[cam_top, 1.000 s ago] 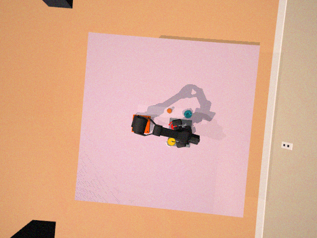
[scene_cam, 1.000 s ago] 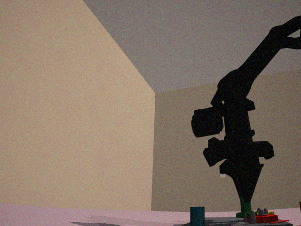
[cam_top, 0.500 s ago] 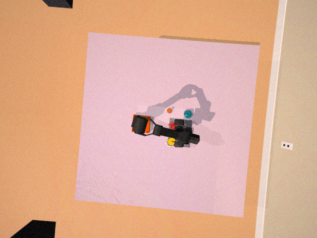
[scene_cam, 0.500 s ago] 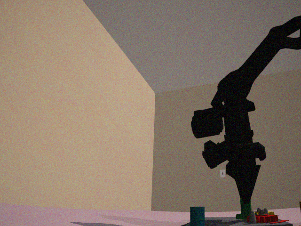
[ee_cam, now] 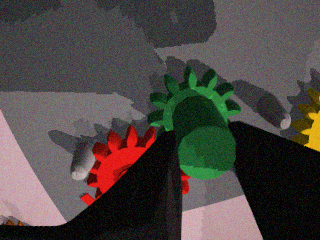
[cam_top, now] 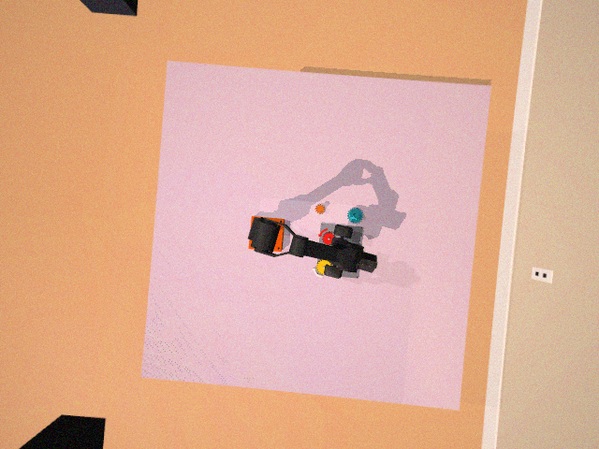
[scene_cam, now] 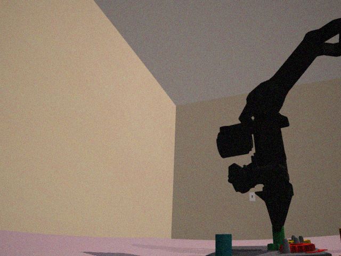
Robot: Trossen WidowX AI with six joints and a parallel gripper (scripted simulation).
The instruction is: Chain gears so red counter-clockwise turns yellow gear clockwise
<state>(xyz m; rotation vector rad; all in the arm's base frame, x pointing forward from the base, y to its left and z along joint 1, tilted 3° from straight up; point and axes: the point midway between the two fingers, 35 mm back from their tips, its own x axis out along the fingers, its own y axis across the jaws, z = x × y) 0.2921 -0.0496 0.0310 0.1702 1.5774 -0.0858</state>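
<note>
Now: the green gear 10 mm below my gripper tip. Also, from my gripper tip: red gear: 40 mm to the left, 30 mm behind, 20 mm below; white arrow: 110 mm to the right, 60 mm behind, 30 mm below; grey board: 30 mm below, 20 mm ahead, 10 mm to the right.
</note>
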